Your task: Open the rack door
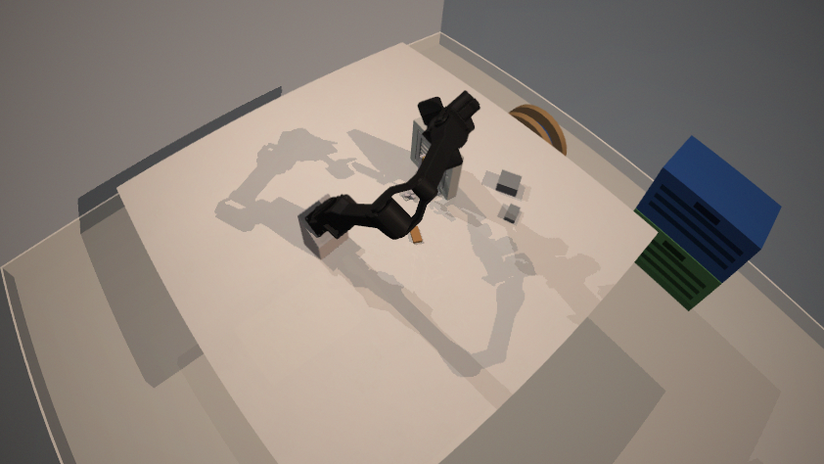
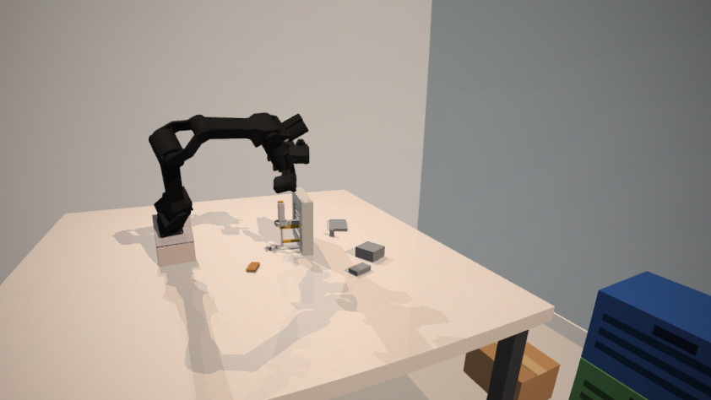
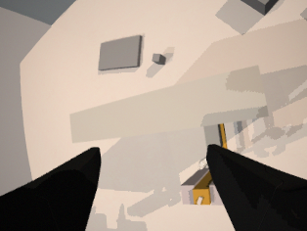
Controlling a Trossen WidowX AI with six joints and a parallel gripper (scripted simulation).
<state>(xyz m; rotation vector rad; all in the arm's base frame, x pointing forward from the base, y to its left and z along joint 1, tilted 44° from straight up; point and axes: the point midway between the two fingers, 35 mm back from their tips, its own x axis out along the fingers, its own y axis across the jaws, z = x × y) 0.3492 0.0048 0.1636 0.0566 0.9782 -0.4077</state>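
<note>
My gripper tip is now 12 cm above the upright handle, 5 cm past it and 1 cm to the right of it. From my gripper tip the other things lie so: small orange block 21 cm below, 17 cm behind, 8 cm to the right.
</note>
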